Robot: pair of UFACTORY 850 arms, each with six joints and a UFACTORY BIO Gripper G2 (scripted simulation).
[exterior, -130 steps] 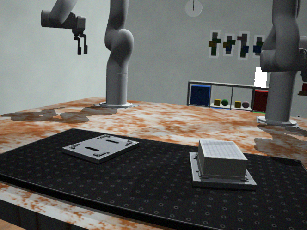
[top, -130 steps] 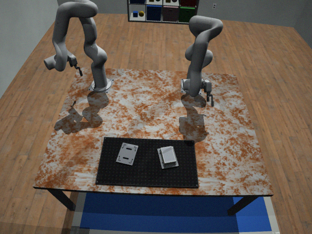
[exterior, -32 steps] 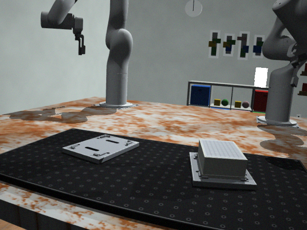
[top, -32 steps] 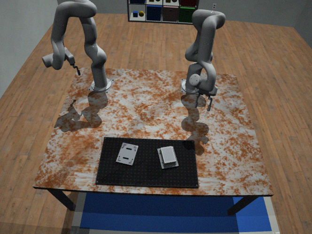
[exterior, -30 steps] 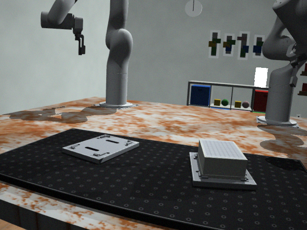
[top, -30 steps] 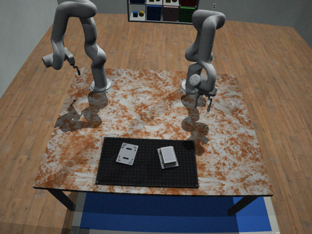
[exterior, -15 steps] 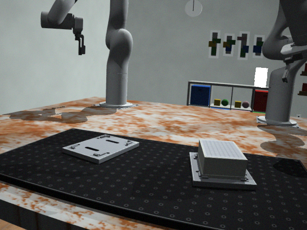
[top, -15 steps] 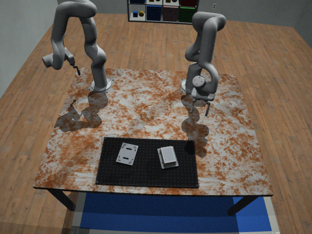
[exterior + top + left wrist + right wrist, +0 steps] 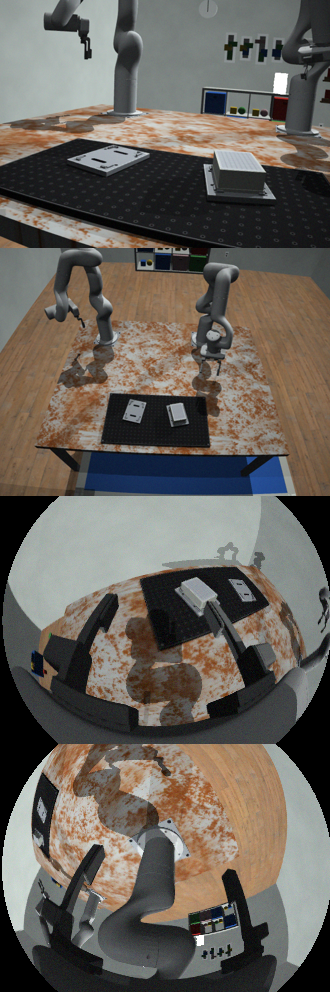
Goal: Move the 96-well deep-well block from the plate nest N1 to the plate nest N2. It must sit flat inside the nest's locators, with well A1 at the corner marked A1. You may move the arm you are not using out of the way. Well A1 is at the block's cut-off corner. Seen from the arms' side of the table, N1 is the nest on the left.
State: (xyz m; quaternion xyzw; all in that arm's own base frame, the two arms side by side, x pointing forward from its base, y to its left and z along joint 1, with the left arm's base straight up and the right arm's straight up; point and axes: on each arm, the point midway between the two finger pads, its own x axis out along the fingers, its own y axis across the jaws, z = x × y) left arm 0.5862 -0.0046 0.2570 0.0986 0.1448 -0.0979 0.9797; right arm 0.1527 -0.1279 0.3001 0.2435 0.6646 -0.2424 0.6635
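Note:
The white deep-well block is 20 cm ahead of my left hand, 20 cm to the right of it and 21 cm below it. Also, from my left hand: nest N2 (17 cm ahead, 50 cm to the right, 24 cm below); then A1 label (11 cm ahead, 17 cm to the right, 23 cm below); then nest N1 (20 cm ahead, 20 cm to the right, 24 cm below).

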